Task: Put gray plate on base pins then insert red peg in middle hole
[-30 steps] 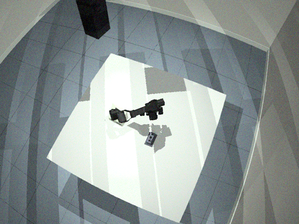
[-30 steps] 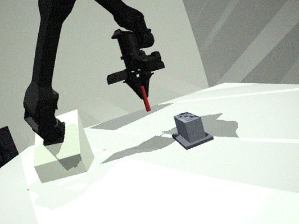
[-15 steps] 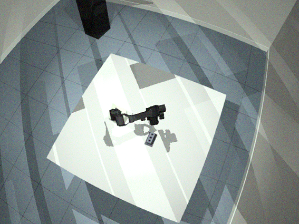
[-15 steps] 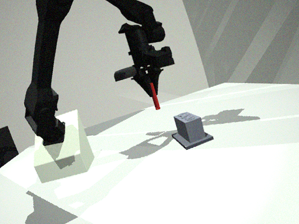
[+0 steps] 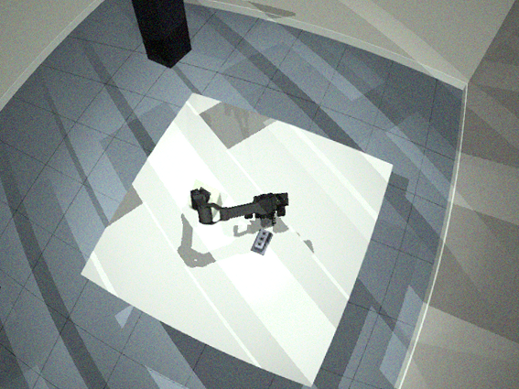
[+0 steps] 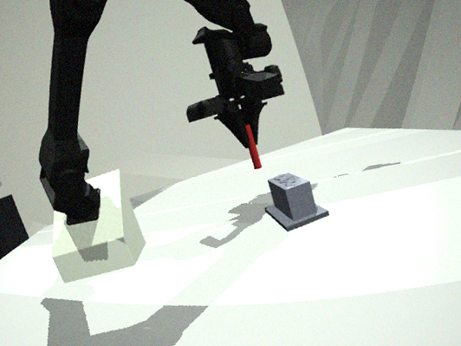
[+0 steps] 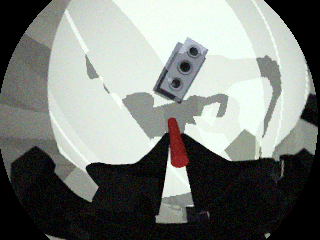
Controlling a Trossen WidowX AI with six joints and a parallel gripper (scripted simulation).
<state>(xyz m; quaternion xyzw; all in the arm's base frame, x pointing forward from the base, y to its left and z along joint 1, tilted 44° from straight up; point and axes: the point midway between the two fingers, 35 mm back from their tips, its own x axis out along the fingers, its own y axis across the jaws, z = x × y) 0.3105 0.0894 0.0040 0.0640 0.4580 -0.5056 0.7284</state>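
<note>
My gripper tip is 8 cm to the left of the gray plate, 7 cm above it and 4 cm short of it. Also, from my gripper tip: red peg (right at my gripper tip); then base (11 cm below, 8 cm to the right, 4 cm ahead).
</note>
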